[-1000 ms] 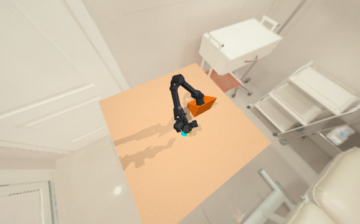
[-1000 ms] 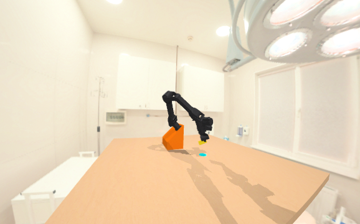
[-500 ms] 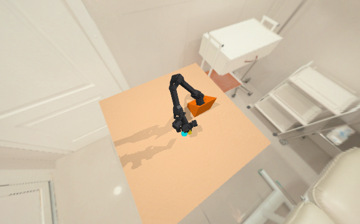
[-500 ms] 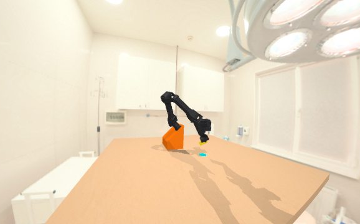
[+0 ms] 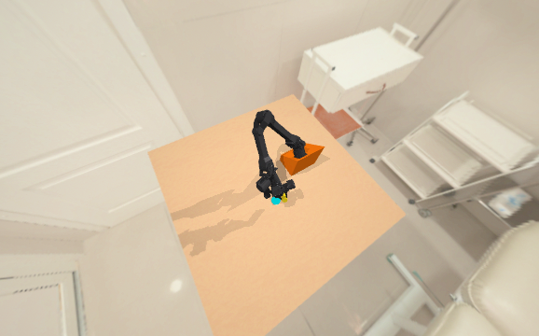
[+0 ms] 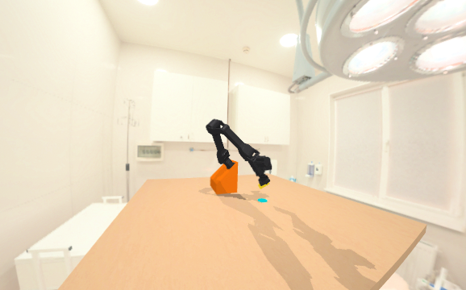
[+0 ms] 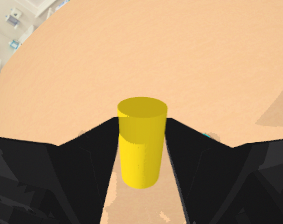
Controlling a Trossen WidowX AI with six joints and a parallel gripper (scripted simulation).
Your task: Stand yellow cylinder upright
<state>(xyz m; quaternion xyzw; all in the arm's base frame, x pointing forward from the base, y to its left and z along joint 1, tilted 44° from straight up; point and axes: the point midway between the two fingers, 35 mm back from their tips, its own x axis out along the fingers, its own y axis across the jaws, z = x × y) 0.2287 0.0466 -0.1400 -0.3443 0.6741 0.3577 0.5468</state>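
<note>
Right now my gripper tip is 2 cm short of the cyan circle, 4 cm to the left of it and 11 cm above it. From my gripper tip the other things lie so: yellow cylinder (1 cm behind, 1 cm to the right, 1 cm below).
</note>
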